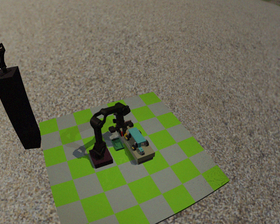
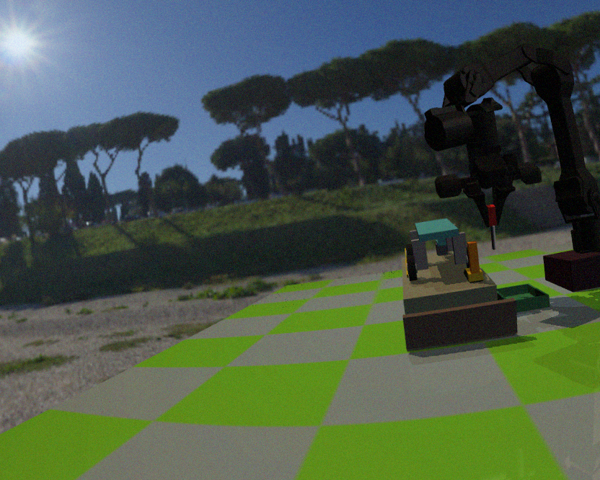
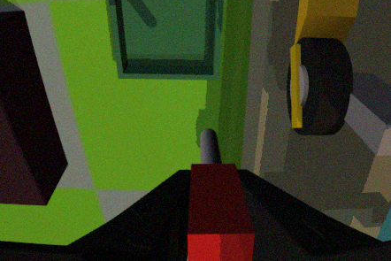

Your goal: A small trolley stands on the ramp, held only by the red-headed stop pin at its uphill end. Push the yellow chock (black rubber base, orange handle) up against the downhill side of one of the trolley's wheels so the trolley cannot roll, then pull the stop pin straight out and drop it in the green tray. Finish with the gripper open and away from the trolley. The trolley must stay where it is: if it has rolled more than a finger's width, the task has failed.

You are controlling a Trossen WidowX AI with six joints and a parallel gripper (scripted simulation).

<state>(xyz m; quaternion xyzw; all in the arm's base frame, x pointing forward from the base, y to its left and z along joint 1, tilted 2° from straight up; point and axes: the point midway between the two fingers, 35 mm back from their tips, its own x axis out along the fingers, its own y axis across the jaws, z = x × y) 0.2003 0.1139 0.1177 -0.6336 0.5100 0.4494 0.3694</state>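
Right now the green tray is 150 mm below my gripper tip, 30 mm to the left of it and 30 mm behind it. The rest, counted from my gripper tip: teal trolley 110 mm ahead, 30 mm to the right, 30 mm below; then red-headed stop pin right at my gripper tip; then yellow chock 70 mm to the left, 60 mm below, 40 mm ahead.
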